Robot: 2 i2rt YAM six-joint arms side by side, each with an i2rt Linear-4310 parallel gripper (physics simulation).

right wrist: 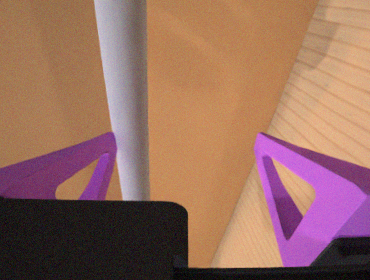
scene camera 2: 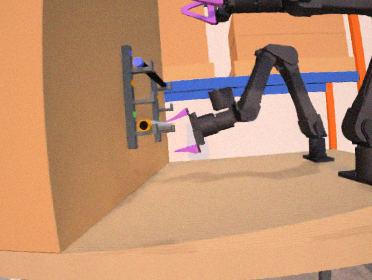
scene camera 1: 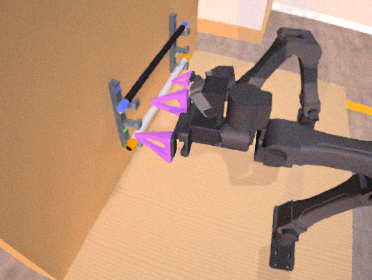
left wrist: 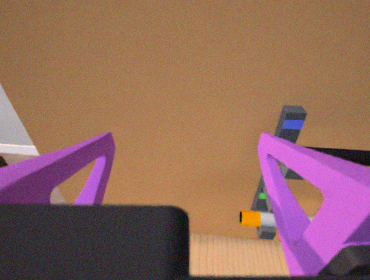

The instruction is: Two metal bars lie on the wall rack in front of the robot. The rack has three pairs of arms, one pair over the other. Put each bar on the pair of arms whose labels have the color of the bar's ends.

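Frame: origin at the left arm's base, x ahead, y left, z up, level; metres.
Seen in the pictures: left gripper, fingertip midpoint: [scene camera 2: 181, 3] [scene camera 1: 143, 117] [left wrist: 186, 140]; right gripper, fingertip midpoint: [right wrist: 185, 140] [scene camera 2: 169, 136] [scene camera 1: 175, 90]; left arm's base, origin of the base link: [scene camera 2: 368, 179] [scene camera 1: 282, 237]; right arm's base, origin of the base link: [scene camera 2: 317, 159].
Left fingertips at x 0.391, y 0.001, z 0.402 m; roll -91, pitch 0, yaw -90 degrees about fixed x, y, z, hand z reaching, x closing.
Offsets run from my left fingertips to a thing's middle. Level surfaces: height alone.
A black bar with blue ends @[dx +0.082, dy -0.347, dz -0.097 m] [scene camera 1: 155, 65] [scene camera 2: 156, 77] [left wrist: 340, 155] lies on the top, blue-labelled arms of the wall rack @[dx +0.109, dy -0.142, dz -0.172 m] [scene camera 1: 115, 102] [scene camera 2: 128, 95] [left wrist: 287, 135]. A silver bar with orange ends @[dx +0.076, dy -0.349, dz -0.244 m] [scene camera 1: 165, 87] [scene camera 2: 159, 125] [left wrist: 267, 219] [right wrist: 127, 90] lies on the bottom, green-labelled arms. The middle, orange-labelled pair bears no bar. My left gripper [scene camera 1: 144, 119] [left wrist: 186, 140] is open and empty, off the rack's near end. My right gripper [scene camera 2: 181, 131] [right wrist: 185, 140] is open, in front of the silver bar, which shows near its left fingertip in the right wrist view; one finger is hidden in scene camera 1.
The rack is fixed to a brown upright panel [scene camera 1: 55, 100] [scene camera 2: 95, 150] standing on the wooden table @[dz -0.402 m] [scene camera 1: 150, 225] [scene camera 2: 225, 200]. In scene camera 1 the left arm passes in front of part of the right gripper. Blue and orange shelving [scene camera 2: 280, 79] stands in the background.
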